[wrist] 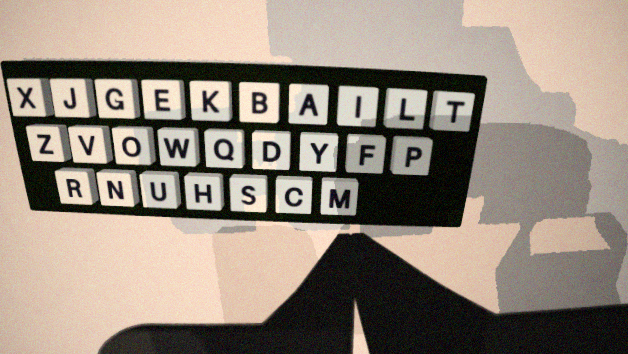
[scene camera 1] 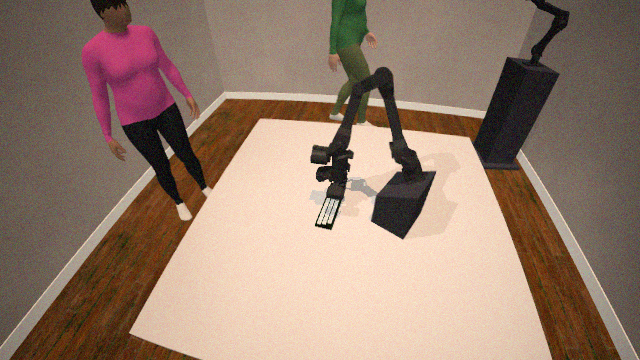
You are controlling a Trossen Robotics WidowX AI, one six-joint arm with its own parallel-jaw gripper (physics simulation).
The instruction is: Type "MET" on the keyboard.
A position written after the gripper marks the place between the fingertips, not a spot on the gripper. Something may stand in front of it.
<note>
In view: the gripper [scene camera 1: 338,194].
The gripper is seen too in the wrist view [wrist: 350,246].
</note>
